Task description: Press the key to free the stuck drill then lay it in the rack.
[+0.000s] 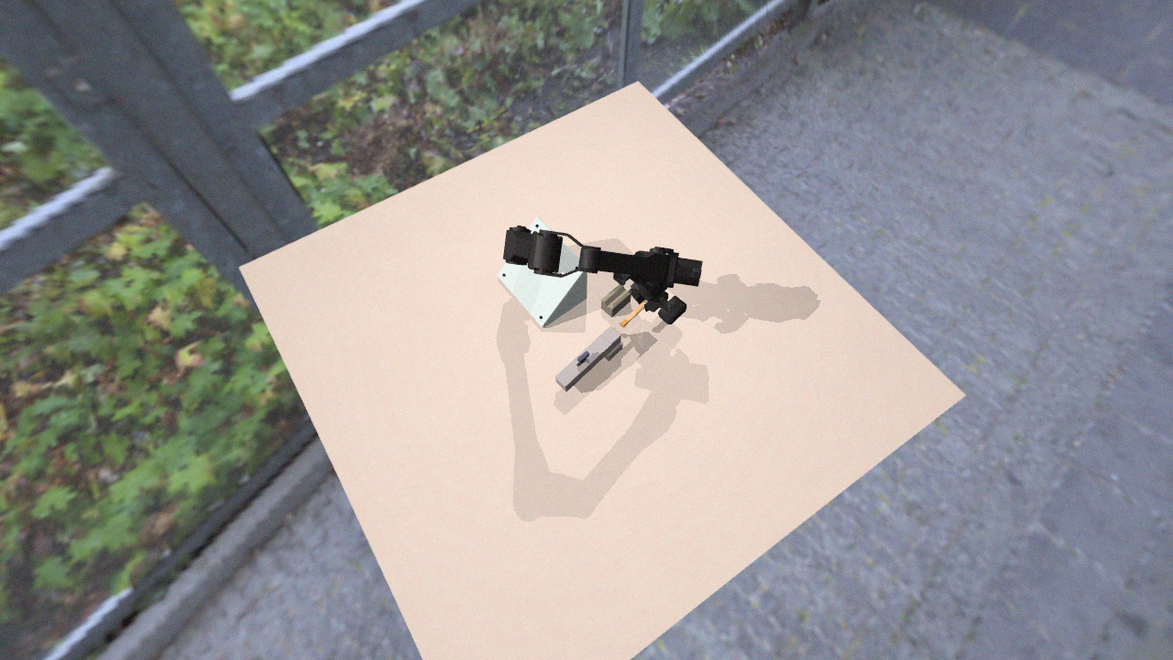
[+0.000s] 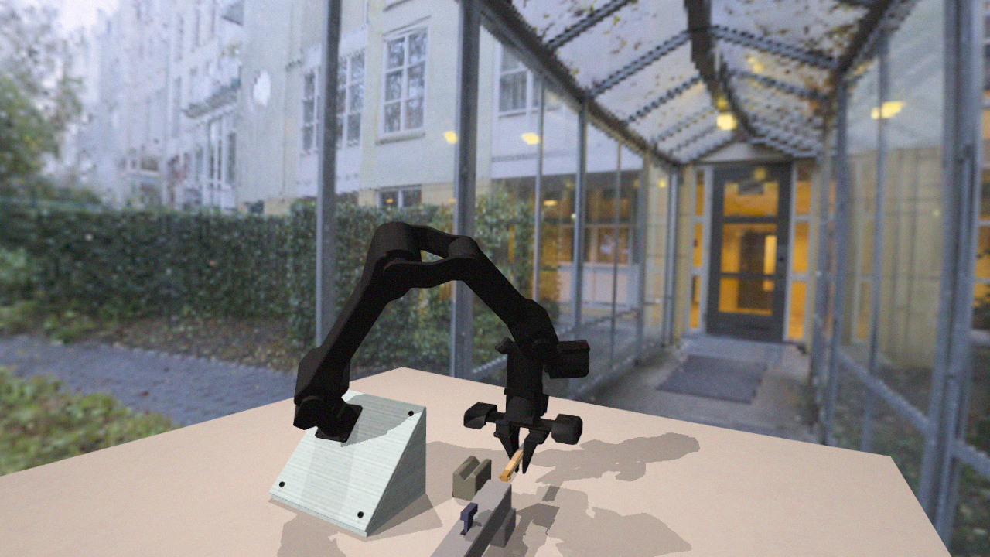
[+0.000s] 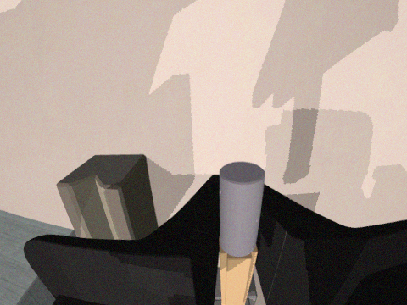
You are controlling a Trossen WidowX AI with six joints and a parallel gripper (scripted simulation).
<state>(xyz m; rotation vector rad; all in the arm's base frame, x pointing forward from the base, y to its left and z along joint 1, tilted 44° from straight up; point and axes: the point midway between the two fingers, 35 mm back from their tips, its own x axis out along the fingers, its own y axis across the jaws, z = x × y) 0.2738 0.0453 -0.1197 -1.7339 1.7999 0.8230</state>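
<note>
Now: the drill 40 mm to the right of my gripper tip and 30 mm above it. The rest, counted from my gripper tip: dark blue key: 10 mm ahead, 220 mm to the right, 20 mm above; then rack: 70 mm behind, 30 mm to the right, 10 mm below.
</note>
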